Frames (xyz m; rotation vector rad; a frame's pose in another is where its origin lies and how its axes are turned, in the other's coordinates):
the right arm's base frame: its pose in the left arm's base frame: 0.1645 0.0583 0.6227 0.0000 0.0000 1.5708
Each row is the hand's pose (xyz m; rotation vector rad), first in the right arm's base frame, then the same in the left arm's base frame.
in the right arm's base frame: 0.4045 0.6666 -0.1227 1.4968 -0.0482 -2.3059
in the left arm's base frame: -0.5021 0.4628 0.5000 0.8617 0.8079 -0.9815
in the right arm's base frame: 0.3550 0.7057 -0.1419 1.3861 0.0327 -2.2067
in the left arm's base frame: -0.5412 0.4133 0.4808 0.7697 0.8069 -0.8484
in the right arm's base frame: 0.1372 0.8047 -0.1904 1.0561 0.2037 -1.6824
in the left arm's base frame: -0.6402 0.1955 0.4323 0.5281 0.7805 -0.2452
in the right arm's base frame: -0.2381 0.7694 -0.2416 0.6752 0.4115 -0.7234
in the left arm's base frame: -0.6049 -0.1798 0.3811 0.1870 0.7707 0.7669
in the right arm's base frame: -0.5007 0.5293 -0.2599 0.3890 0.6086 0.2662
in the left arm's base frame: -0.3648 -0.4424 0.3628 -0.1783 0.8098 1.7585
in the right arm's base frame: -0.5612 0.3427 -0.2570 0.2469 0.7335 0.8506
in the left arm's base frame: -0.1782 -0.5029 0.3657 -0.4300 0.8664 2.3198
